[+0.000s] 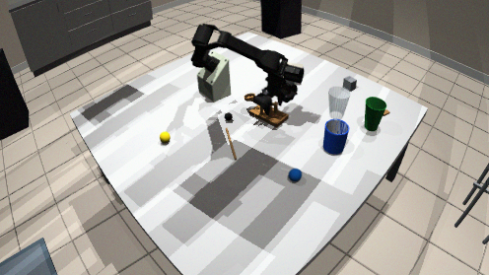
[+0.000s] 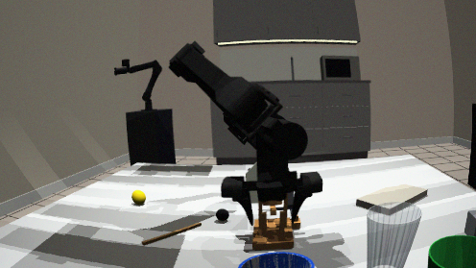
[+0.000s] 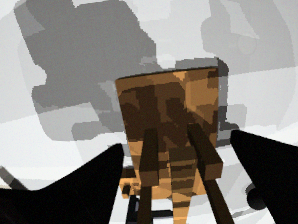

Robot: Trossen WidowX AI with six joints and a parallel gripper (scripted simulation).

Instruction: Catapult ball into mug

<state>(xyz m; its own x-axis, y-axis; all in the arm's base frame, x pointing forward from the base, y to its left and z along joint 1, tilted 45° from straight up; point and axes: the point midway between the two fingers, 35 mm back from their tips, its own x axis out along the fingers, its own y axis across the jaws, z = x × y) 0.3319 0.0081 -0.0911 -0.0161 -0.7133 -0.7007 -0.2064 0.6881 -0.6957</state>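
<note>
Right now my gripper tip is 11 cm past the black ball, 14 cm to the left of it and 3 cm above it. Also, from my gripper tip: wooden catapult 6 cm behind, 1 cm to the left, 1 cm above; clear cup 15 cm ahead, 22 cm to the left, 1 cm below; wooden stick 2 cm ahead, 22 cm to the right, 4 cm below.
</note>
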